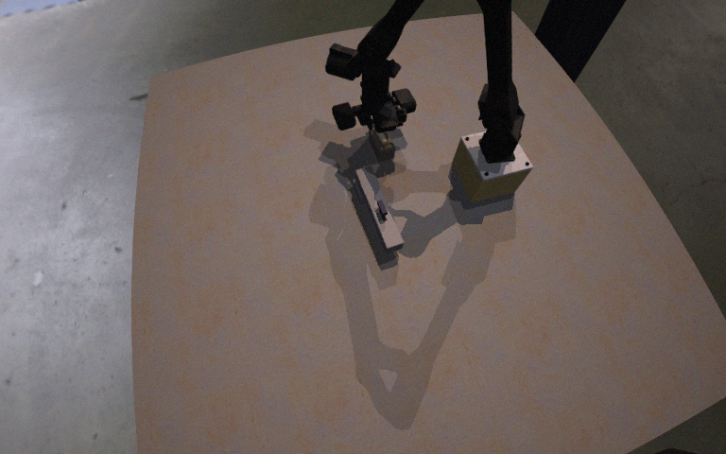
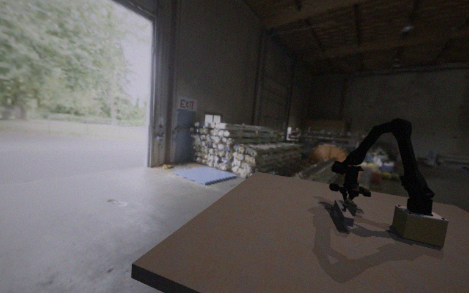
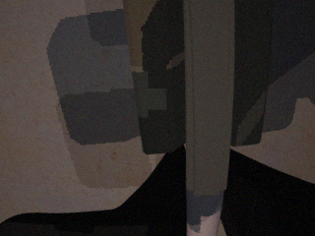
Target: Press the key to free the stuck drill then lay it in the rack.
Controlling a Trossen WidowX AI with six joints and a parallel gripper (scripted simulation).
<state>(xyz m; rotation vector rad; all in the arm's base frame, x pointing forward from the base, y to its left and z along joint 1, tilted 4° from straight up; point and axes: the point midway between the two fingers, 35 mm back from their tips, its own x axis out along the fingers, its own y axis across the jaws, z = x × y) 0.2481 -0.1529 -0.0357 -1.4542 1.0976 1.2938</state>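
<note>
Right now my gripper tip is 40 mm to the right of the drill, 40 mm below it and 10 mm past it. The rest, counted from my gripper tip: grey fixture block (230 mm to the left, 30 mm above, 20 mm ahead); then dark key (250 mm to the left, 40 mm above, 20 mm ahead).
</note>
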